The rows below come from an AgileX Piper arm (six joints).
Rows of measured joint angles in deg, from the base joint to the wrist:
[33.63, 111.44, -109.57, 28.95, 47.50, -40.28]
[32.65, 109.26, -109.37, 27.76, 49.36, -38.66]
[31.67, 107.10, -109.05, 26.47, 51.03, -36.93]
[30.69, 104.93, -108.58, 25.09, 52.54, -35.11]
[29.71, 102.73, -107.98, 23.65, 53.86, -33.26]
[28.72, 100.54, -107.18, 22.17, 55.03, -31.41]
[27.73, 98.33, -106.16, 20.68, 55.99, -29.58]
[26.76, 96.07, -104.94, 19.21, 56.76, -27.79]
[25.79, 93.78, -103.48, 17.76, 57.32, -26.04]
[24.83, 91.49, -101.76, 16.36, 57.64, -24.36]
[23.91, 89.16, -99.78, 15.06, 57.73, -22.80]
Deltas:
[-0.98, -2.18, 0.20, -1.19, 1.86, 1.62]
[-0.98, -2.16, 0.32, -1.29, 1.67, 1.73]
[-0.98, -2.17, 0.47, -1.38, 1.51, 1.82]
[-0.98, -2.20, 0.60, -1.44, 1.32, 1.85]
[-0.99, -2.19, 0.80, -1.48, 1.17, 1.85]
[-0.99, -2.21, 1.02, -1.49, 0.96, 1.83]
[-0.97, -2.26, 1.22, -1.47, 0.77, 1.79]
[-0.97, -2.29, 1.46, -1.45, 0.56, 1.75]
[-0.96, -2.29, 1.72, -1.40, 0.32, 1.68]
[-0.92, -2.33, 1.98, -1.30, 0.09, 1.56]

